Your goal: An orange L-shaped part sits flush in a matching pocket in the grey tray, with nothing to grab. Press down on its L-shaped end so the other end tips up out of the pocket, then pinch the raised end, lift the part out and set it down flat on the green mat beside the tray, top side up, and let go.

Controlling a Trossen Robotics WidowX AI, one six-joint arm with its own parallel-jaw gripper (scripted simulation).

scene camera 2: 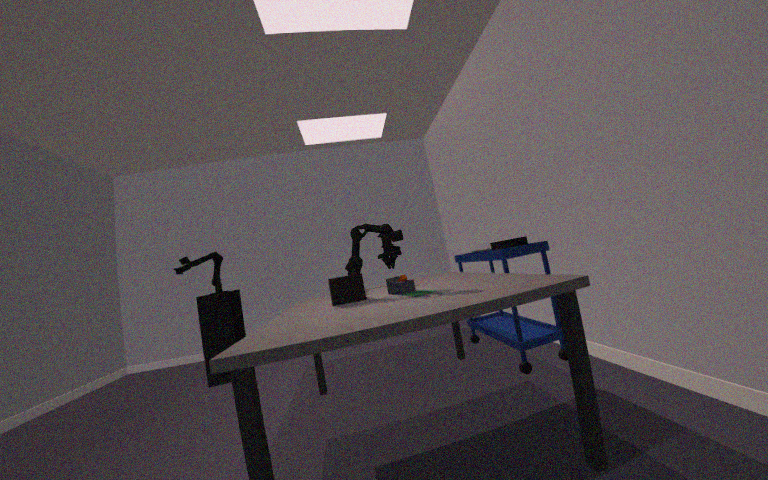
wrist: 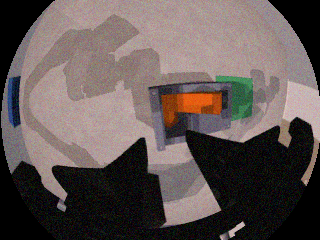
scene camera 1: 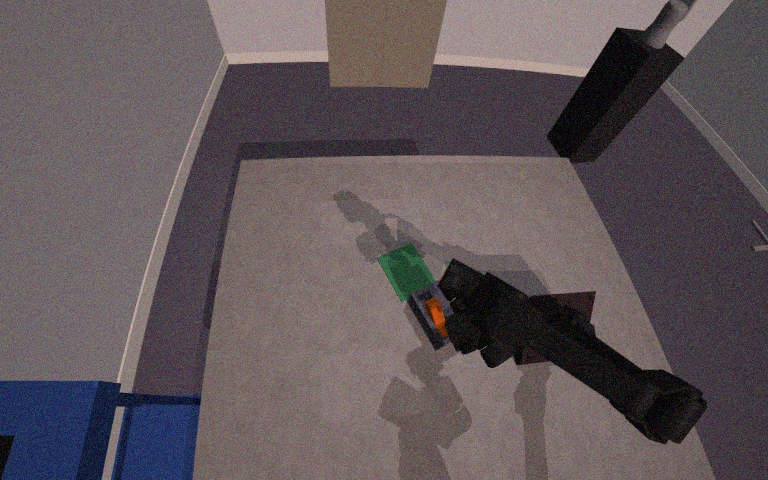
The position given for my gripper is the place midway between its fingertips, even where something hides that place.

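Note:
Scene camera 1 shows my gripper (scene camera 1: 464,328) and a green mat (scene camera 1: 407,272). In the wrist view: an orange L-shaped part (wrist: 195,102), and my gripper again (wrist: 165,138).

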